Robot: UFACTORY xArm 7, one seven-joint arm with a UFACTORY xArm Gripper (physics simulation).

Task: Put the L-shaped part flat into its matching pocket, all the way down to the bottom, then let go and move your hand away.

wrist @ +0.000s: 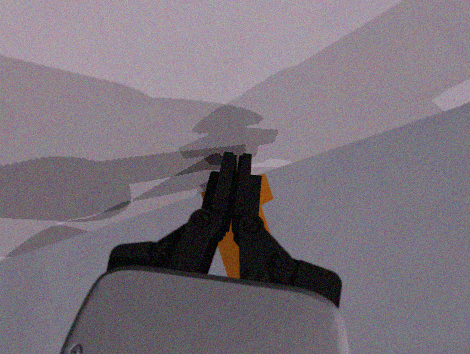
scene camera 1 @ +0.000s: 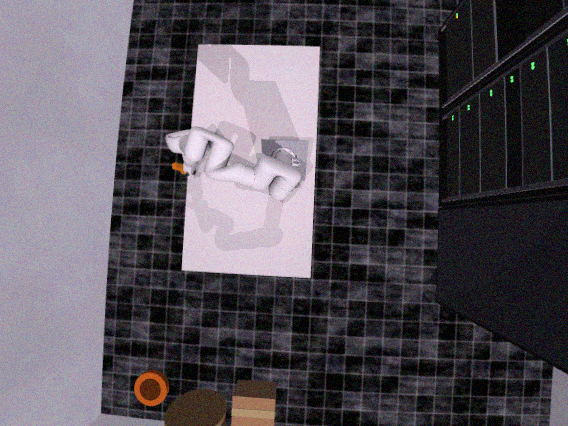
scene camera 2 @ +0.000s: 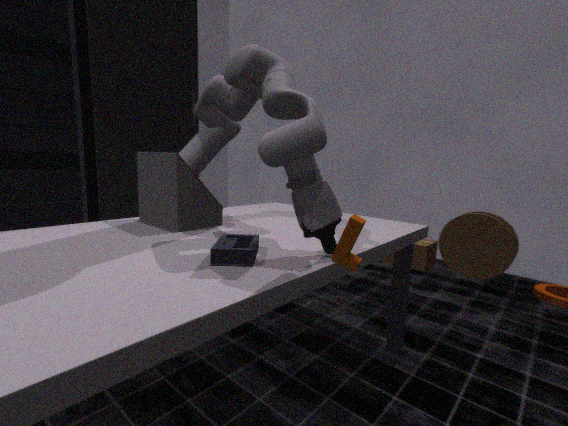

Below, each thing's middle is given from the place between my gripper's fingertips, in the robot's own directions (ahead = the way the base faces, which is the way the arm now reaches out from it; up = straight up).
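Labels:
My hand's sitting 5 cm short of the orange L-shaped part (scene camera 2: 342, 254), 1 cm to the left of it, and it's 4 cm below it.

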